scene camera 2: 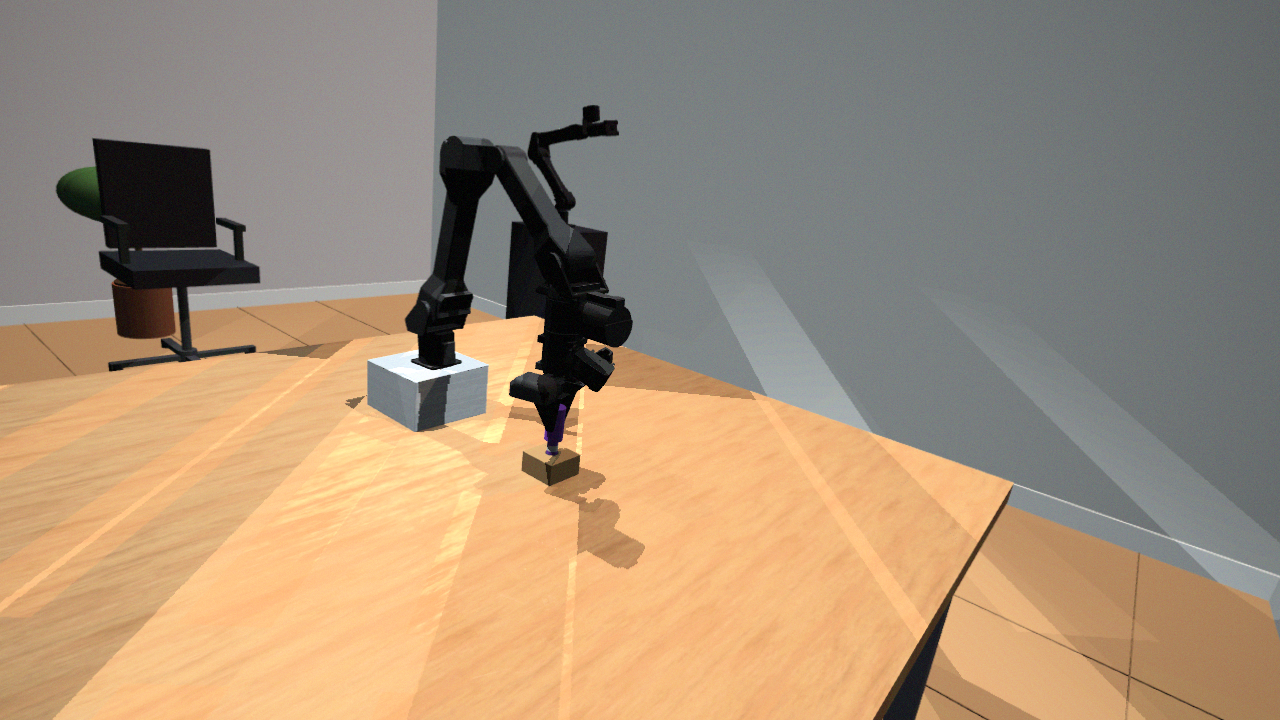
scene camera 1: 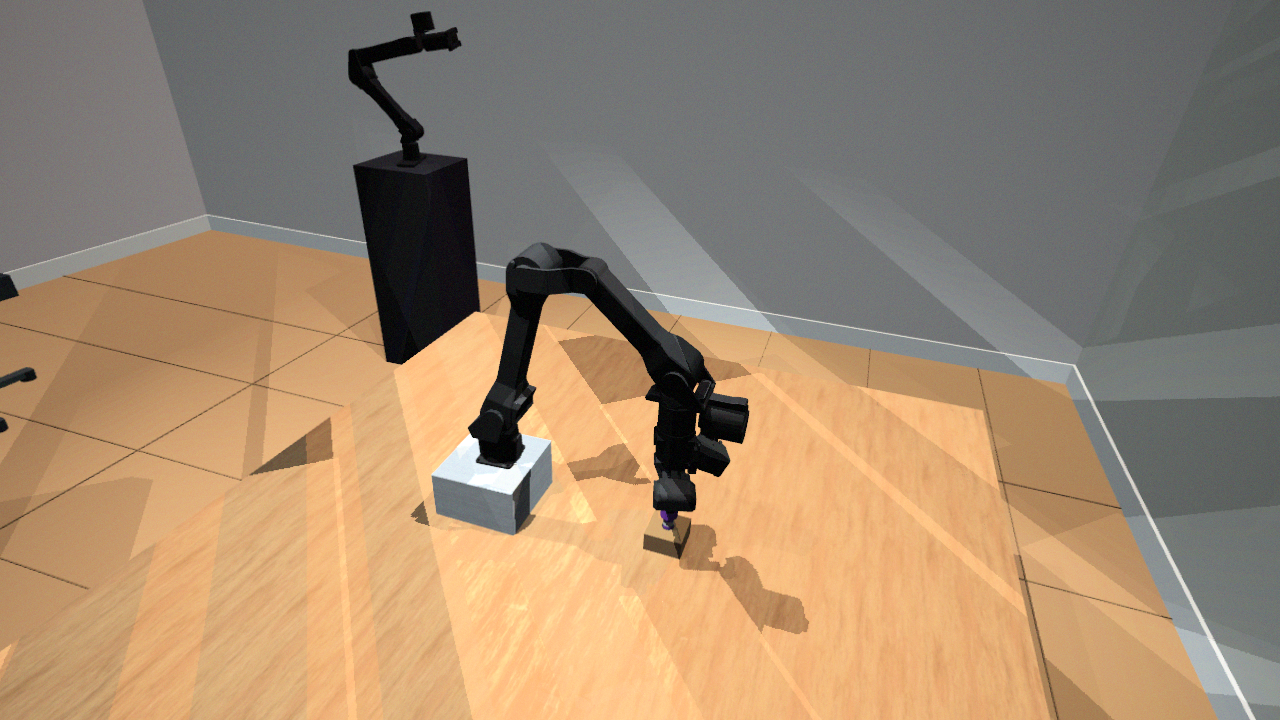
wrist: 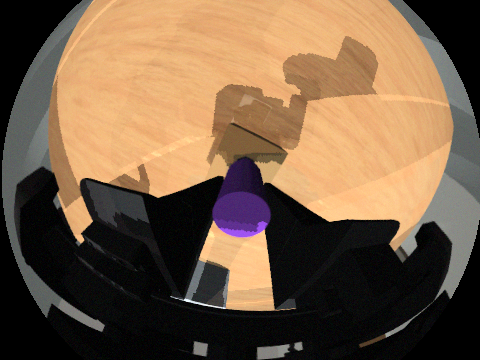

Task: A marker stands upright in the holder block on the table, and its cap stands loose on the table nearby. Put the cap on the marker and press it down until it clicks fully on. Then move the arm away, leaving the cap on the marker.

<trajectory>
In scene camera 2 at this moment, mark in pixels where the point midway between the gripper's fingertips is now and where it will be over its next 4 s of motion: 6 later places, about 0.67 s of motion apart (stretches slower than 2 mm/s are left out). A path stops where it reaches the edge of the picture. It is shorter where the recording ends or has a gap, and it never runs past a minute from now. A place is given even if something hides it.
My gripper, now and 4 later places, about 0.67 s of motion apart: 554,428; 560,384; 560,390; 559,405; 562,376
</trajectory>
